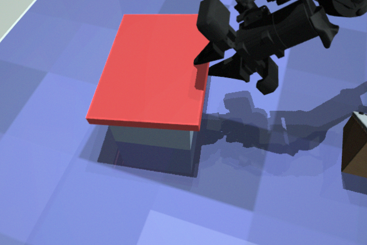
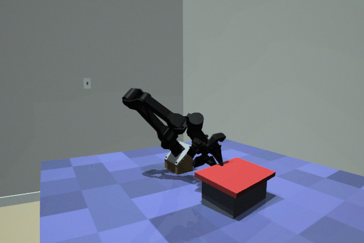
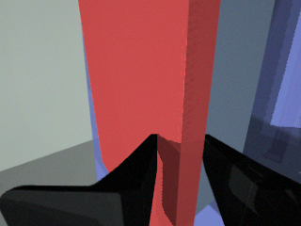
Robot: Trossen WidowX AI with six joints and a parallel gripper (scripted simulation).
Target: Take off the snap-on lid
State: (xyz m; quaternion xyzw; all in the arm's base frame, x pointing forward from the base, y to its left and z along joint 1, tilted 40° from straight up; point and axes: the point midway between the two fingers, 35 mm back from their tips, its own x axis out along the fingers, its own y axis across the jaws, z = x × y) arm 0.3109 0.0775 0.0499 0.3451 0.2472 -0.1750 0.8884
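My gripper tip is 7 cm short of the red lid and 2 cm to the right of it. The rest, counted from my gripper tip: grey storage box (7 cm ahead, 6 cm below, 2 cm to the left).
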